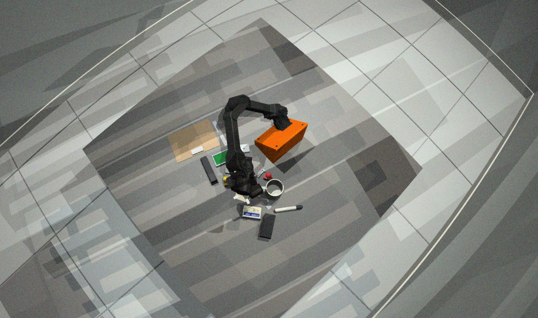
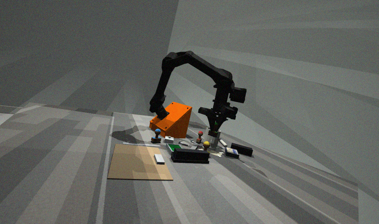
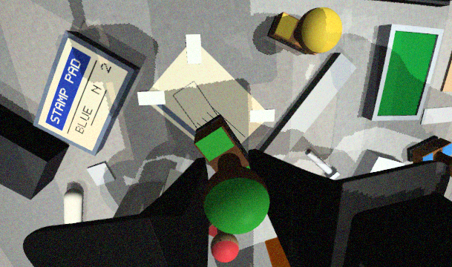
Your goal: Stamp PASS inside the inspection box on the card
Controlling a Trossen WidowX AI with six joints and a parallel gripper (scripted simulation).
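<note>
Now: the cream card 10 cm below my gripper tip, 1 cm to the left of it and 1 cm ahead of it. The rest, counted from my gripper tip: yellow-knobbed stamp: 8 cm to the right, 8 cm below, 5 cm ahead; green-knobbed stamp: right at my gripper tip; white cup: 9 cm to the left, 8 cm behind, 6 cm below.
</note>
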